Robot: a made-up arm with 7 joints.
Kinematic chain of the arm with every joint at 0, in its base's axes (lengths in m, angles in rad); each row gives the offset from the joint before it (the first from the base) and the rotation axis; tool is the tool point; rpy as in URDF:
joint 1: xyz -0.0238 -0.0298 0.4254 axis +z
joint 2: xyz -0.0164 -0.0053 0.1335 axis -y
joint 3: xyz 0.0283 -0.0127 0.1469 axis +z
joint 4: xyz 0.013 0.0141 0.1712 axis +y
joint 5: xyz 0.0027 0 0.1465 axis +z
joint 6: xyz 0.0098 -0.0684 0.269 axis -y
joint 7: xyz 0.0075 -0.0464 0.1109 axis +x
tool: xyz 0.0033 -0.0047 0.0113 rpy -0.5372 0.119 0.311
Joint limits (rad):
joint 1: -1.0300..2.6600
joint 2: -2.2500..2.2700
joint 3: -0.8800..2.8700
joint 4: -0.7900..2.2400
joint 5: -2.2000..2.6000
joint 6: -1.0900..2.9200
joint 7: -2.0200..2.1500
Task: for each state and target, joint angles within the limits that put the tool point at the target. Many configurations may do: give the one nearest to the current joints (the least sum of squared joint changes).
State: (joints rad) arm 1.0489 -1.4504 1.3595 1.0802 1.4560 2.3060 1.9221
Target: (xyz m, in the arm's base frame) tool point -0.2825 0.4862 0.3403
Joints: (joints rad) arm 1.4501 -1.6096 1.3513 0.8028 1.4072 1.9839 1.9262
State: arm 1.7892 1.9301 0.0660 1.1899 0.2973 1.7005 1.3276
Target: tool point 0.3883 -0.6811 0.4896
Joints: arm 1.9398 2.0887 -0.0154 0.8006 0.1664 1.4322 1.3043
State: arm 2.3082 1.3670 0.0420 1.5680 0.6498 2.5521 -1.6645
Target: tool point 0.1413 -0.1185 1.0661
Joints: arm 2.2768 1.1267 0.1766 1.4435 0.6030 2.4168 -1.6743
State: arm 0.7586 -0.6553 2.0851 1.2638 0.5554 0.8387 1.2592
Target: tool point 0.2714 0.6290 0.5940
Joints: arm 0.5422 -1.2715 1.5967 0.9804 0.4749 0.8473 1.2397
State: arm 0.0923 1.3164 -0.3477 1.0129 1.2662 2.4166 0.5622
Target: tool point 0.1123 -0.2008 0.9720
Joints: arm 0.3372 0.7429 -0.3114 1.4550 1.4028 2.4122 0.5755
